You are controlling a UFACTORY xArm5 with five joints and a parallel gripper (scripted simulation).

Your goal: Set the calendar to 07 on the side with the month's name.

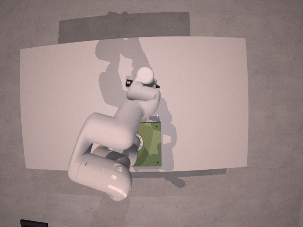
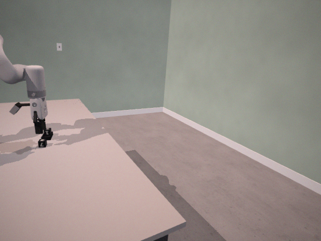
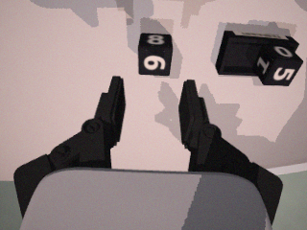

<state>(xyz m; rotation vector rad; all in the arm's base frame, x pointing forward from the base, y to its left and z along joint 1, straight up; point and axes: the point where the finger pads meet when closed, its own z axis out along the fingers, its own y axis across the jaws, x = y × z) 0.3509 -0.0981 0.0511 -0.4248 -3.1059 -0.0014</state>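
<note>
The black cube is 8 cm below my hand. The rest, counted from my hand: black calendar tray (2 cm ahead, 11 cm to the left, 9 cm below).
</note>
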